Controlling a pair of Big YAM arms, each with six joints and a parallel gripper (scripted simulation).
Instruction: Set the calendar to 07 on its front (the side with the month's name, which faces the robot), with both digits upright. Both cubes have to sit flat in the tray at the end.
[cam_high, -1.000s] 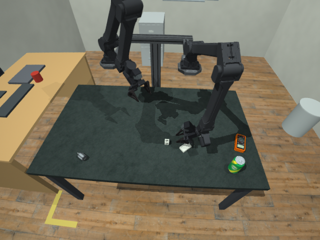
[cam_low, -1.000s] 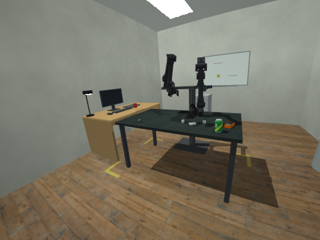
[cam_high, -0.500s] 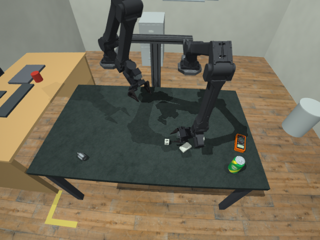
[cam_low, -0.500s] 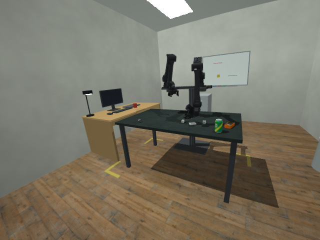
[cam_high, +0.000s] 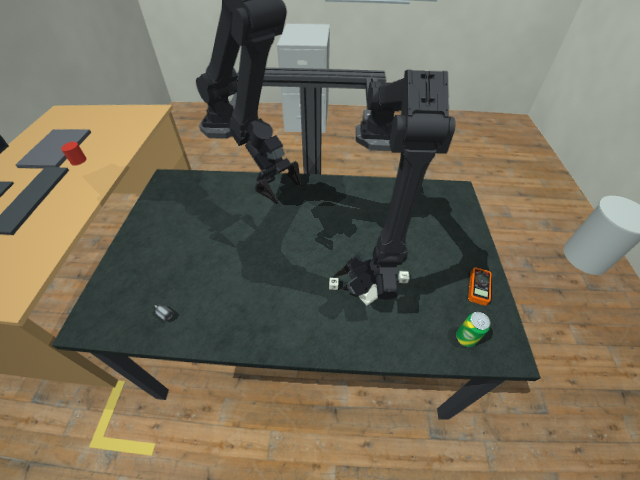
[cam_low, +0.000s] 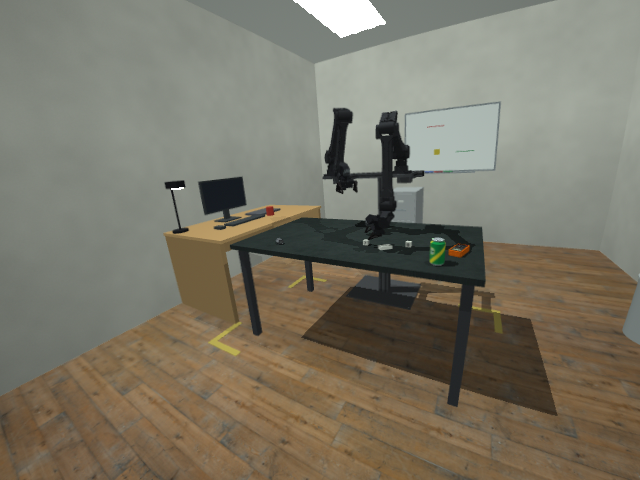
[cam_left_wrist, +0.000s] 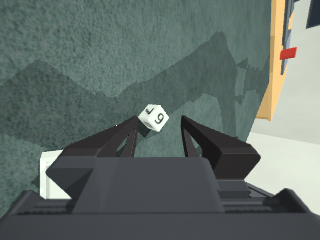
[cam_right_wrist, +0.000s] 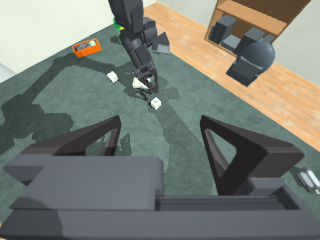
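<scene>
The white number cube lies 20 mm behind my left hand, 20 mm to the right of it and 50 mm below it.
</scene>
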